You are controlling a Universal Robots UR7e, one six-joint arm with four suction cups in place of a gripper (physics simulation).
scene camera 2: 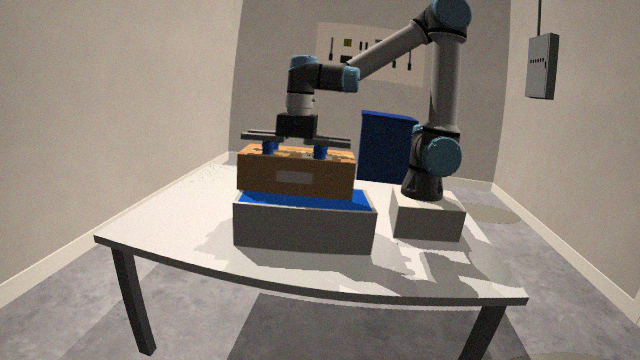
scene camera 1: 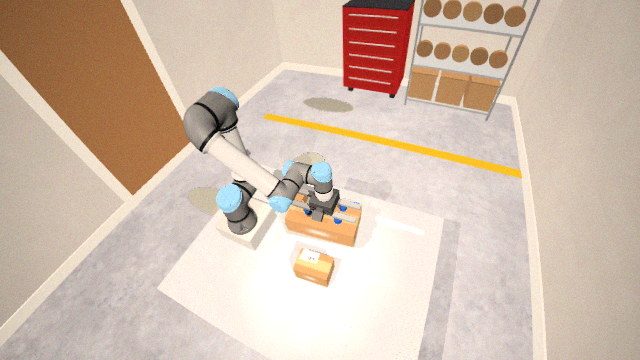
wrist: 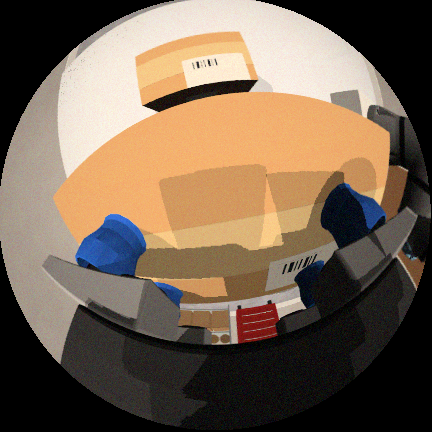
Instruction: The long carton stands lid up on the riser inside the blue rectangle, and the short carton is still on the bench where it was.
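Observation:
The long carton is level, lid up, with tape and a barcode label on top. My suction gripper has its blue cups pressed on the lid. The carton is over the riser, toward its left side in scene camera 2. A strip of the blue rectangle shows in front and at the right. Whether the carton's underside touches the riser is not clear. The short carton sits on the bench, apart from the long one; it is hidden in scene camera 2.
The arm's base stands on a pale block, right of the riser in scene camera 2. A blue cabinet is behind the bench. A red drawer cabinet and a shelf rack stand by the far wall.

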